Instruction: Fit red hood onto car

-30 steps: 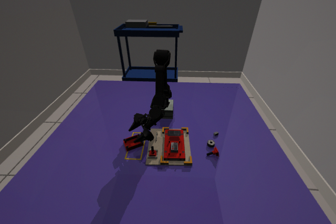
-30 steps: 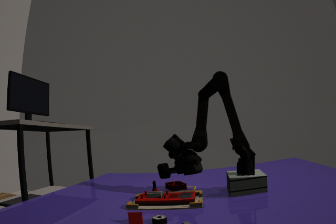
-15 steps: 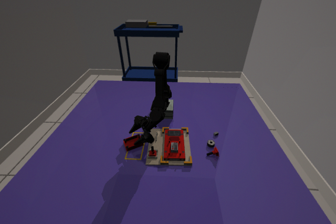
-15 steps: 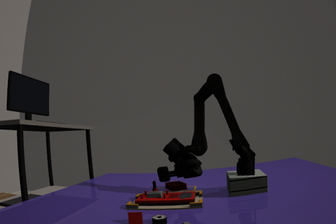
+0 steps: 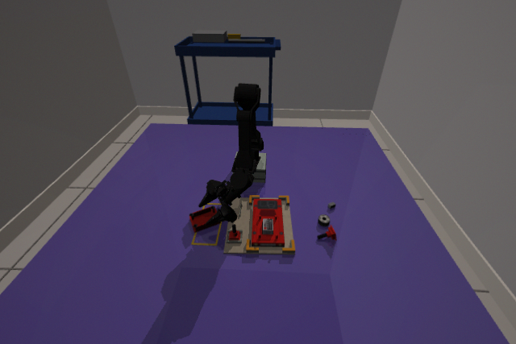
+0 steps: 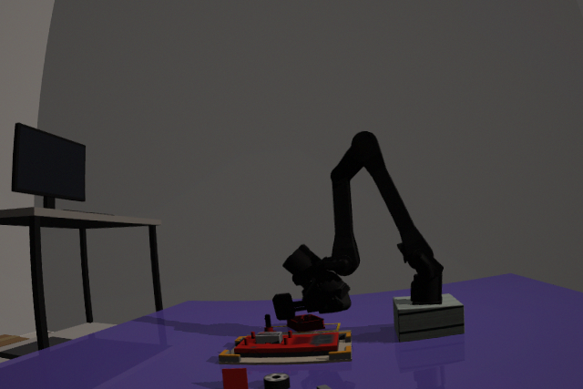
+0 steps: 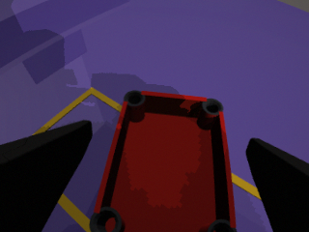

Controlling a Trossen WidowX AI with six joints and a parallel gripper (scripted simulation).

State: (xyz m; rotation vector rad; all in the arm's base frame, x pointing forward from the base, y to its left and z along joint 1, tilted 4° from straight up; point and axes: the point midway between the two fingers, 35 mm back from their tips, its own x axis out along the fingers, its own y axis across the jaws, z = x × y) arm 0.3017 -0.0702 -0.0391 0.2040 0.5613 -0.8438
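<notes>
The red hood is 30 mm below my gripper tip. The rest, counted from my gripper tip: black wheel (110 mm behind, 420 mm to the left, 30 mm below); then grey engine block (10 mm behind, 240 mm to the left, 10 mm below).
</notes>
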